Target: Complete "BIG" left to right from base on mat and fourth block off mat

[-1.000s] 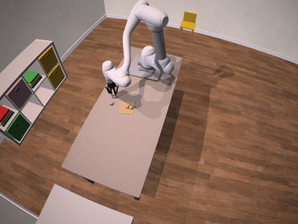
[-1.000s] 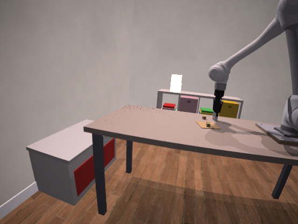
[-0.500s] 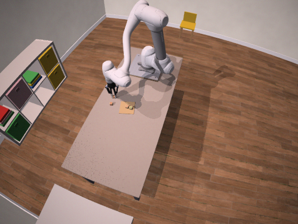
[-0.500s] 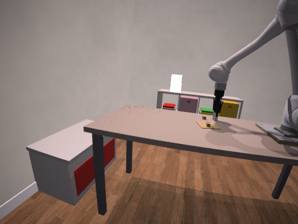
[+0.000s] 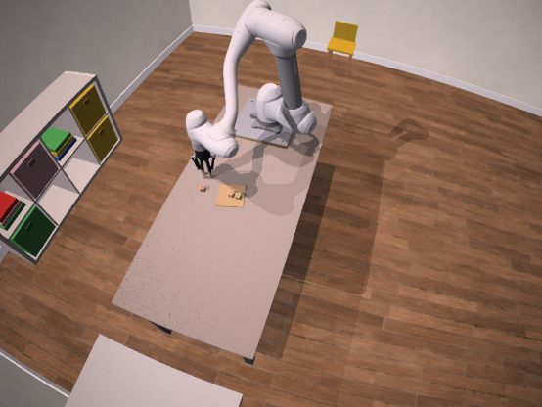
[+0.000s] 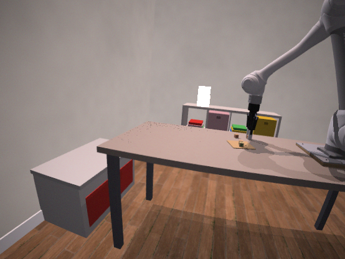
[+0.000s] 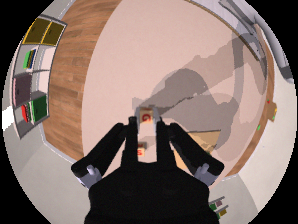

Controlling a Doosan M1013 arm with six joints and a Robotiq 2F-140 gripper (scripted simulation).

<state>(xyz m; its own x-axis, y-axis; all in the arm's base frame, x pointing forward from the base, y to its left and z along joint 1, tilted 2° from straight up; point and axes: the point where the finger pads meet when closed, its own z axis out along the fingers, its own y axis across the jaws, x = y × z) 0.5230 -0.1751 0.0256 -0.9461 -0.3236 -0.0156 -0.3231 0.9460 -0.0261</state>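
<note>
Right now my hand is 9 cm short of the block, 2 cm above it and 1 cm to the right of it.
</note>
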